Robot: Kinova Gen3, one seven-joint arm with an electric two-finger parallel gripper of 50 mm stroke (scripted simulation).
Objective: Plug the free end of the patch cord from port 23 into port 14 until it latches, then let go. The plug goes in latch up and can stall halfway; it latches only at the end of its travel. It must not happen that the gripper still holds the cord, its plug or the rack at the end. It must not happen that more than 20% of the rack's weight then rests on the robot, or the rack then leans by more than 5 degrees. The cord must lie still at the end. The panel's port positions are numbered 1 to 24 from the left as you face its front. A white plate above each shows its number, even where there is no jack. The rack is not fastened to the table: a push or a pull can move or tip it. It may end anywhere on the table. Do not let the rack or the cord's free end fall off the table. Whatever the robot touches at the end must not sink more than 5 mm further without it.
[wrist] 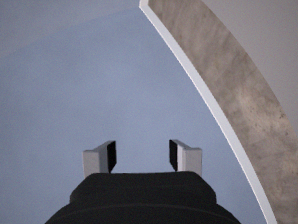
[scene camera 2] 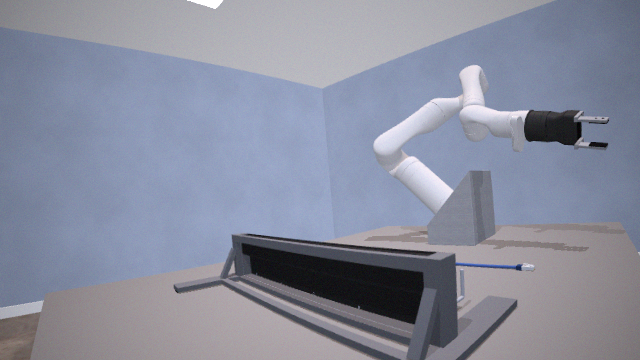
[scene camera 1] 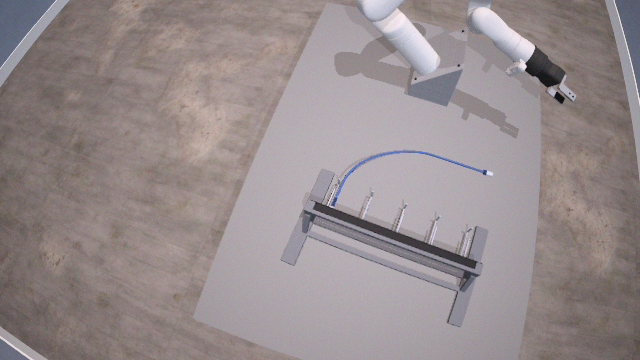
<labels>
My gripper shows in the wrist view (142,151), in scene camera 2 and in scene camera 1. One and the same spot on my gripper: (scene camera 1: 566,91) is (scene camera 2: 589,118).
</labels>
